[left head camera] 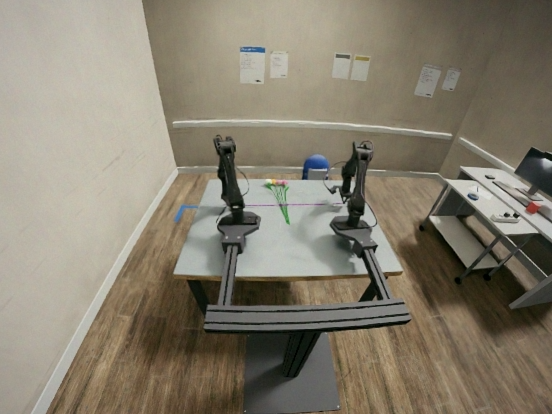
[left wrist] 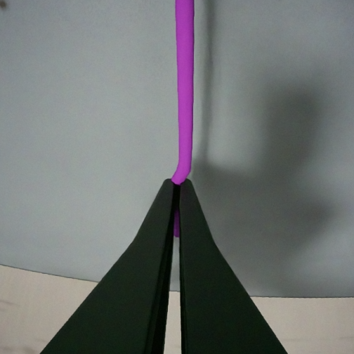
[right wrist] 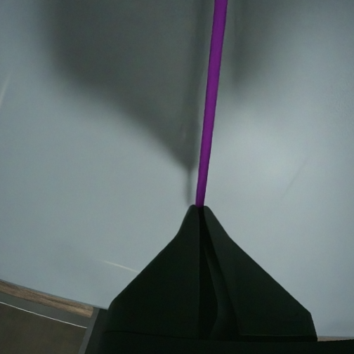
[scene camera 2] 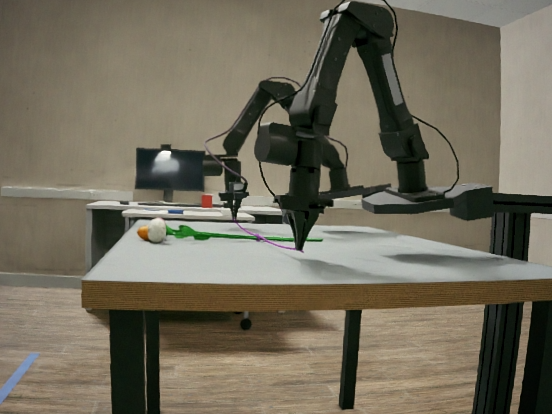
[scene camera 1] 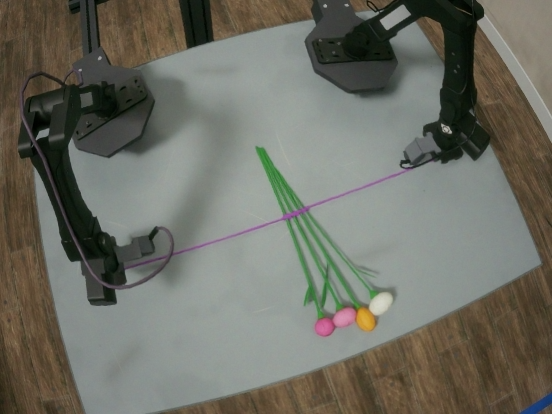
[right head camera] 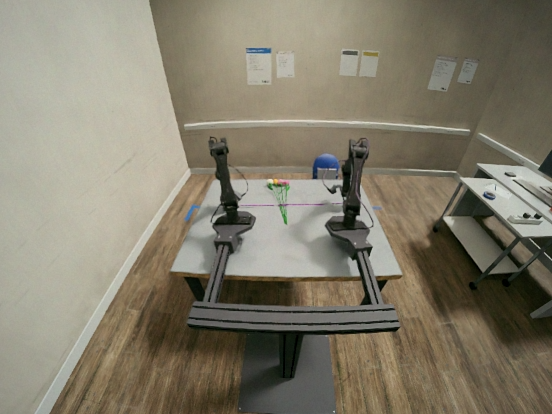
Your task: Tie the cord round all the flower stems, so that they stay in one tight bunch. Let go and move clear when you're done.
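Places are measured from the left arm's base along level axes (x ahead, y left, z up), in centimetres.
Where they show: left gripper, fingertip midpoint: [scene camera 2: 298,250] [scene camera 1: 435,160]; right gripper, fingertip midpoint: [left head camera: 344,203] [scene camera 2: 234,220] [scene camera 1: 114,271]; left arm's base, link origin: [left head camera: 239,221] [scene camera 2: 413,194] [scene camera 1: 353,49] [right head camera: 233,221]; right arm's base, link origin: [left head camera: 351,225] [scene camera 2: 340,191] [scene camera 1: 107,108] [right head camera: 347,226].
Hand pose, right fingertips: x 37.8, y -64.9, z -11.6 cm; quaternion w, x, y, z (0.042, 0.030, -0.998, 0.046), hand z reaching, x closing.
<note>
Each offset is from my right fingertips to the top centre of the thing. "*": to the spot under its first point.
Several flowers with green stems lie on the table; in scene camera 1 the stems {dx -6.6, dy +41.4, dz -0.1 cm} [scene camera 1: 280,185] converge toward the upper left and their heads fan out below. The purple cord [scene camera 1: 225,239] [scene camera 2: 280,245] [left wrist: 185,80] [right wrist: 212,100] runs straight and taut to both sides from a small tight wrap across the stems. The stems sit close together at the wrap, with narrow gaps below it. My left gripper [left wrist: 177,189] [scene camera 2: 299,249] is shut on one cord end, low over the table. My right gripper [right wrist: 197,214] [scene camera 2: 235,218] is shut on the other cord end, a little above the table.
The grey table [scene camera 1: 200,350] [scene camera 2: 300,295] carries both arms' bases [scene camera 1: 357,60] {* dx -32.2, dy +7.3, dz +11.0 cm} [scene camera 1: 117,117] along one side. A blue chair [left head camera: 316,164] stands beyond the far edge. A side desk [left head camera: 462,200] with a monitor [scene camera 2: 170,169] stands apart from the table.
</note>
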